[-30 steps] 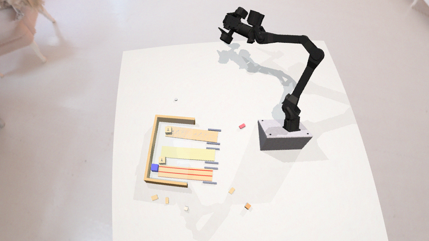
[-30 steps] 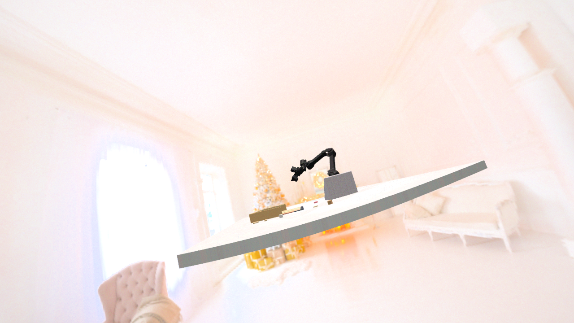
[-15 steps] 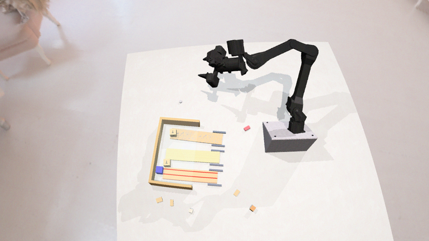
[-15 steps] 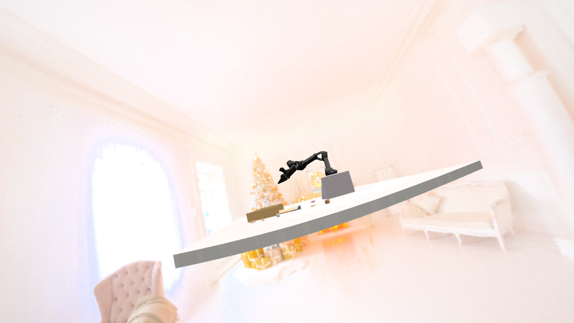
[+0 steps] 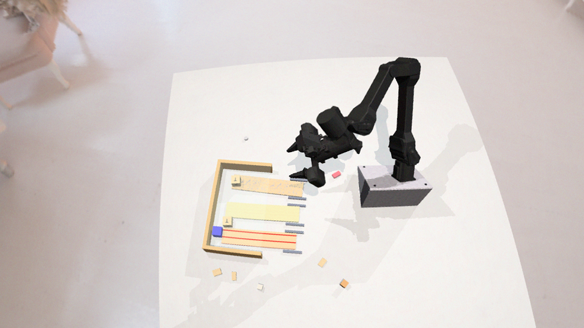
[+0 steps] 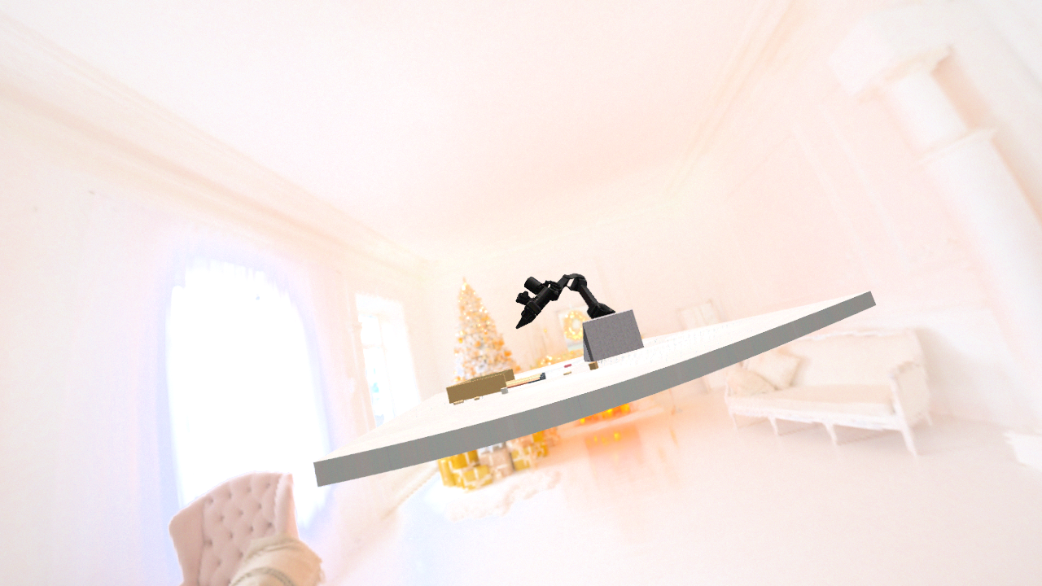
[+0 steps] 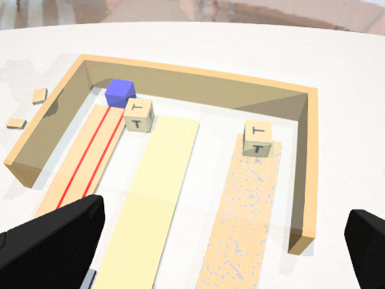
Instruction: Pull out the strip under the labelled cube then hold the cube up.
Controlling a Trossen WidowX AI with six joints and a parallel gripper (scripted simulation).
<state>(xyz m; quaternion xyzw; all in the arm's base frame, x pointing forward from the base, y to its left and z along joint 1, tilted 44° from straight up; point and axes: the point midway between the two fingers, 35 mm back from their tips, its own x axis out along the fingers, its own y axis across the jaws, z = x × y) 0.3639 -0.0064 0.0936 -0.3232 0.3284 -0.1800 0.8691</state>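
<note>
Now: gripper tip 7 cm short of the speckled strip, 3 cm to the left of it and 21 cm above it. Round my gripper tip: pink cube: 18 cm behind, 3 cm to the right, 20 cm below.
</note>
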